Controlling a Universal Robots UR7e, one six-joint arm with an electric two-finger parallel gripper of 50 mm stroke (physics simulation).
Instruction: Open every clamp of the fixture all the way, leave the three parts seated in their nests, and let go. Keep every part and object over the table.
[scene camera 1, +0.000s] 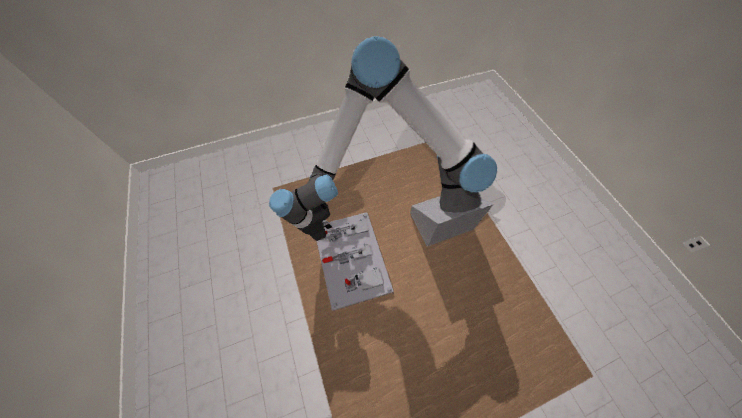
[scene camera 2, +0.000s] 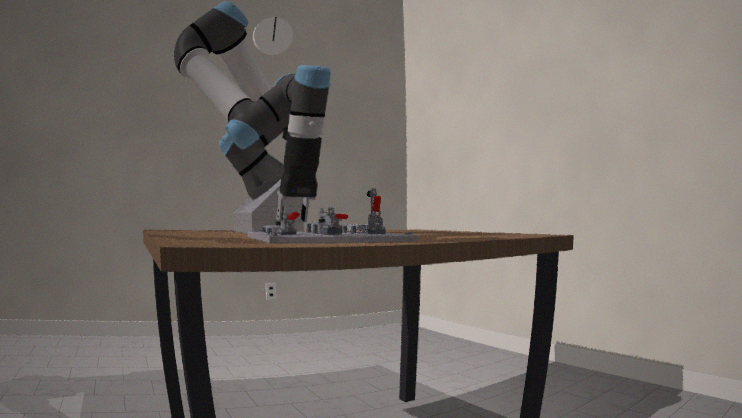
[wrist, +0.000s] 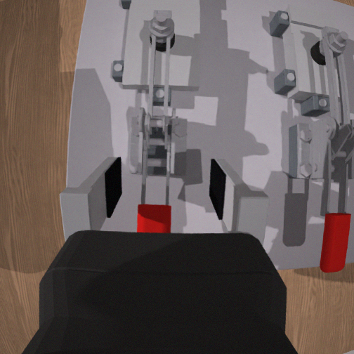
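Where they show: gripper, fingertip midpoint: (scene camera 1: 331, 233) (scene camera 2: 291, 220); arm's base, origin of the base link: (scene camera 1: 460, 203) (scene camera 2: 269, 184).
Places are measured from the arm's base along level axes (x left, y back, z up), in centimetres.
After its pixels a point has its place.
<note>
The grey fixture plate (scene camera 1: 340, 298) {x 6.3, y -54.8, z -14.0 cm} (scene camera 2: 337, 238) {x -10.6, y -55.1, z -14.5 cm} (wrist: 240, 30) carries three clamps. My gripper (scene camera 2: 292, 213) {x -17.3, y -46.9, z -10.8 cm} (wrist: 165, 176) is open and empty, its fingers either side of one end clamp's red handle (wrist: 154, 218), not touching it. That clamp's arm (wrist: 167, 75) lies out over a pale part (wrist: 137, 65), with its black tip on it. The middle clamp's red handle (scene camera 1: 327, 259) {x -7.9, y -52.9, z -9.4 cm} (scene camera 2: 341, 216) {x -9.1, y -54.4, z -9.8 cm} (wrist: 335, 242) points outward, and its arm lies over a second part (wrist: 302, 62). The far-end clamp's red handle (scene camera 1: 347, 281) {x 4.3, y -50.3, z -5.0 cm} (scene camera 2: 376, 203) {x 3.5, y -50.5, z -6.8 cm} and arm stand upright; the third part (scene camera 1: 372, 277) {x 5.6, y -41.1, z -11.9 cm} lies beside it.
The fixture stands on the wooden table (scene camera 1: 519, 332) {x 47.5, y -4.5, z -15.4 cm} (scene camera 2: 363, 258) {x -12.1, y -66.3, z -17.9 cm} (wrist: 30, 150), near one long edge. The arm's grey pedestal (scene camera 1: 449, 225) {x 5.4, y -9.2, z 0.3 cm} (scene camera 2: 249, 218) {x -11.6, y -10.0, z -10.9 cm} stands across the table. Small grey locating blocks (wrist: 118, 70) flank the parts. The middle clamp is close beside the gripper in the wrist view.
</note>
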